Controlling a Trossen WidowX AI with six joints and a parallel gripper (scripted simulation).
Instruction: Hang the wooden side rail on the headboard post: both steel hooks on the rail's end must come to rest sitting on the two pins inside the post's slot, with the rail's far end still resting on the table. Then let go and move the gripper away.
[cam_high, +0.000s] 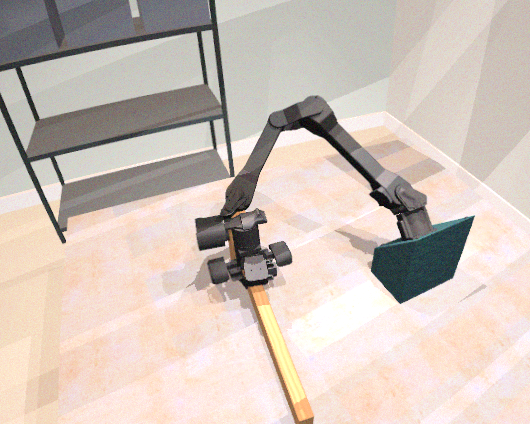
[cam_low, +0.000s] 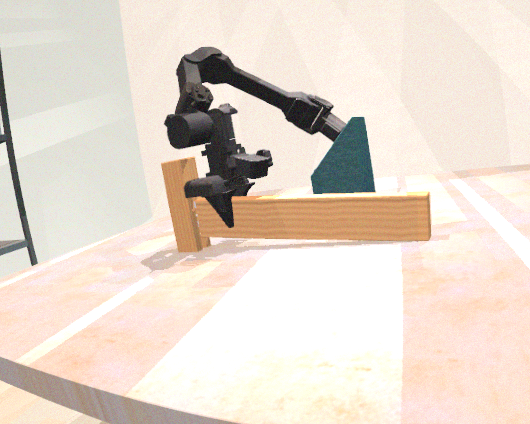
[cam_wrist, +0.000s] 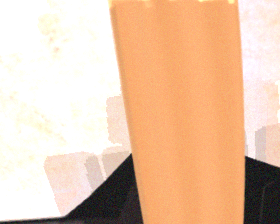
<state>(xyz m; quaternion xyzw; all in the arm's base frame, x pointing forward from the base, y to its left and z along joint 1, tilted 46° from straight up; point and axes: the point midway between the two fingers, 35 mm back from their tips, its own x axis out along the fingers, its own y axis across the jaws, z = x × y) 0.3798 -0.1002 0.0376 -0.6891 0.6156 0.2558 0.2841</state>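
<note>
The headboard post is 11 cm to the right of my gripper tip and 4 cm above it.
</note>
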